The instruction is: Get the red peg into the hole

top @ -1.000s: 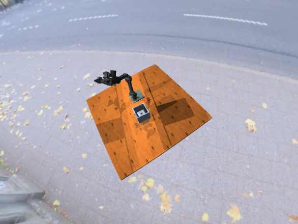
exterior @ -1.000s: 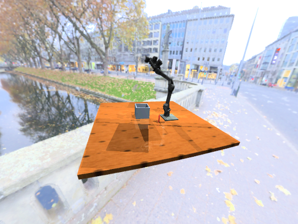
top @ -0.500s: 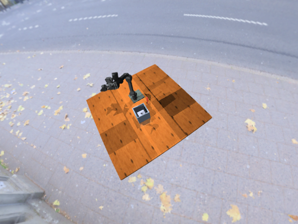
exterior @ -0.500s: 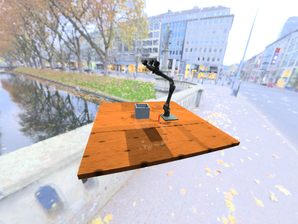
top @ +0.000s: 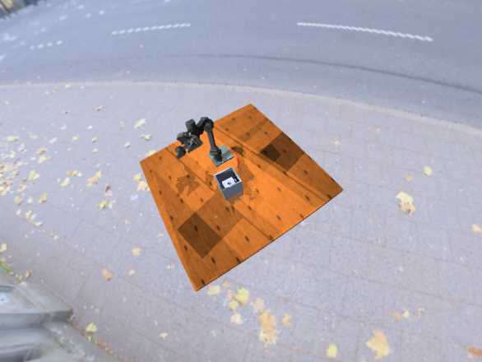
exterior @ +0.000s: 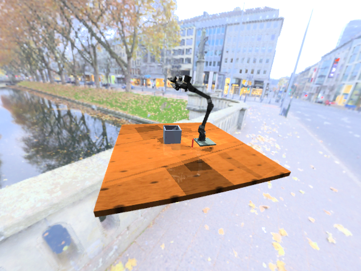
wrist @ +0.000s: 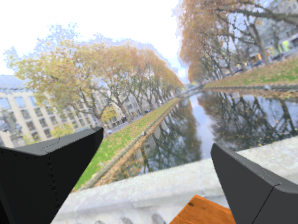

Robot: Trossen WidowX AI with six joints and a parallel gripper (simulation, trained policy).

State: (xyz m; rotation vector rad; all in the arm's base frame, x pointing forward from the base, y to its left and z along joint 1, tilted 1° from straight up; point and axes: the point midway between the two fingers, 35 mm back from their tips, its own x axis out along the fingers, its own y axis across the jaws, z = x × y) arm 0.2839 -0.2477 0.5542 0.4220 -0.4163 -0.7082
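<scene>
Now: gripper tip 140 mm past the red peg, 390 mm to the right of it and 530 mm above it. From my gripper tip the other things lie so: dark plate 10 mm ahead, 210 mm to the left, 520 mm below.
</scene>
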